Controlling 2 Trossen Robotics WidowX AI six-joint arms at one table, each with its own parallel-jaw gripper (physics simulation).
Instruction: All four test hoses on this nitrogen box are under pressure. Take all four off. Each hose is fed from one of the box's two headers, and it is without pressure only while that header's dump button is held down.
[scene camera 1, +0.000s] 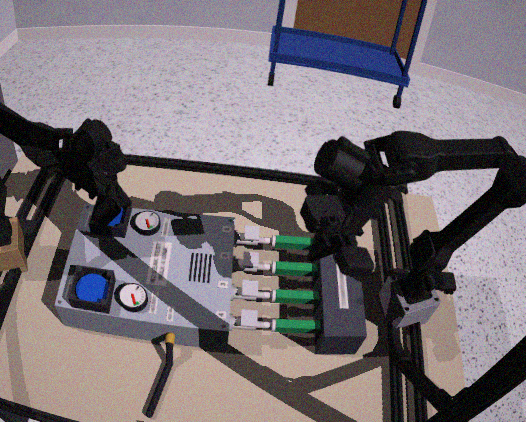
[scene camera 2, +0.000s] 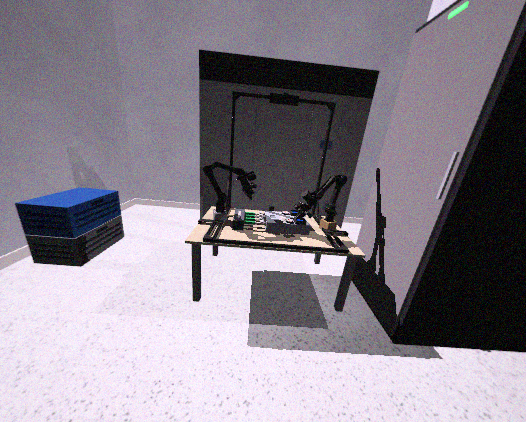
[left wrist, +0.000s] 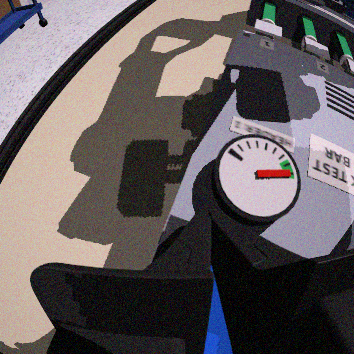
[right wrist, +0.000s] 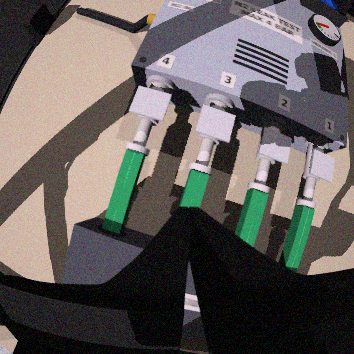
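Seen in the pictures: left gripper, fingertip midpoint: (scene camera 1: 130, 203) (scene camera 2: 295, 219) (left wrist: 206, 218) (right wrist: 341, 12); right gripper, fingertip midpoint: (scene camera 1: 309, 259) (scene camera 2: 251, 199) (right wrist: 186, 216); left arm's base at its link origin: (scene camera 2: 329, 220); right arm's base at its link origin: (scene camera 1: 415, 289) (scene camera 2: 219, 211).
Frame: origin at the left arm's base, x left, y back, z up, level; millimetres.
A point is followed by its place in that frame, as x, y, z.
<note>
The grey nitrogen box (scene camera 1: 211, 293) @(-260, -445, -4) (right wrist: 211, 46) @(-257, -428, -4) (left wrist: 316, 218) @(-107, -338, -4) lies on the table. Four green test hoses (scene camera 1: 292, 241) @(-175, -653, -19) (scene camera 1: 296, 268) @(-243, -631, -19) (scene camera 1: 296, 295) @(-304, -604, -19) (scene camera 1: 296, 325) @(-369, -575, -19) run from ports 1 to 4 into a dark block (scene camera 1: 341, 322) @(-401, -653, -4). My left gripper (scene camera 1: 108, 223) (left wrist: 206, 218) @(-23, -339, 31) is shut and empty, pressed down on the far blue dump button (scene camera 1: 116, 218) @(-38, -302, 12) (left wrist: 218, 316) @(-29, -288, 12) beside the header 1 gauge (left wrist: 258, 175) @(-59, -366, 12) (scene camera 1: 146, 222) @(-66, -365, 11). The near blue dump button (scene camera 1: 91, 288) @(-203, -214, 12) is uncovered beside its gauge (scene camera 1: 131, 296) @(-238, -291, 11). My right gripper (scene camera 1: 326, 247) (right wrist: 186, 216) @(-317, -598, 114) is shut and empty, hovering over the hoses' green sleeves.
A black-handled tool with a yellow tip (scene camera 1: 162, 368) @(-366, -310, -71) (right wrist: 116, 21) @(-379, -310, -70) lies by the box's near edge. Black rails (scene camera 1: 395, 234) @(-196, -955, -78) run along the table's right side. A blue cart (scene camera 1: 337, 54) stands on the floor beyond the table. A blue crate stack (scene camera 2: 83, 209) sits far off.
</note>
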